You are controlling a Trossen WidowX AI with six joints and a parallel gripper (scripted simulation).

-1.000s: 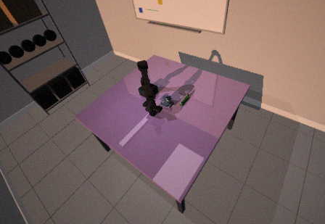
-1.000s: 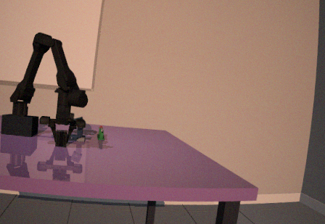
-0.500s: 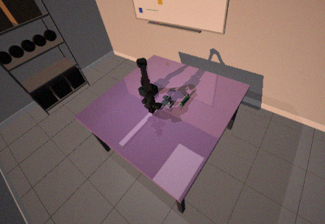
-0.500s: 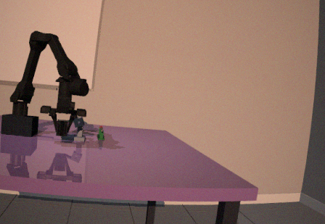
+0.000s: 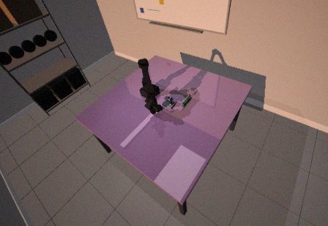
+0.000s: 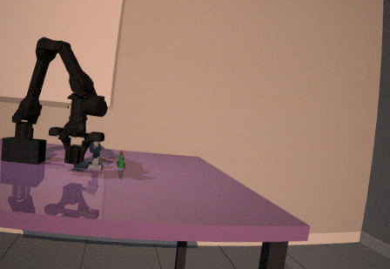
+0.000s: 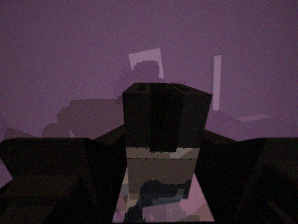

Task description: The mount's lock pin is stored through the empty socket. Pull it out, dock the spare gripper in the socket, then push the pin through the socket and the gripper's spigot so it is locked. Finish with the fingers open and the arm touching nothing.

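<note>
Now: the grey mount 160 mm to the left of my gripper tip and 50 mm ahead of it. From my gripper tip the other things lie so: spare gripper (20 mm above, 10 mm to the left); green rest (270 mm to the left, 180 mm ahead, 30 mm below).
</note>
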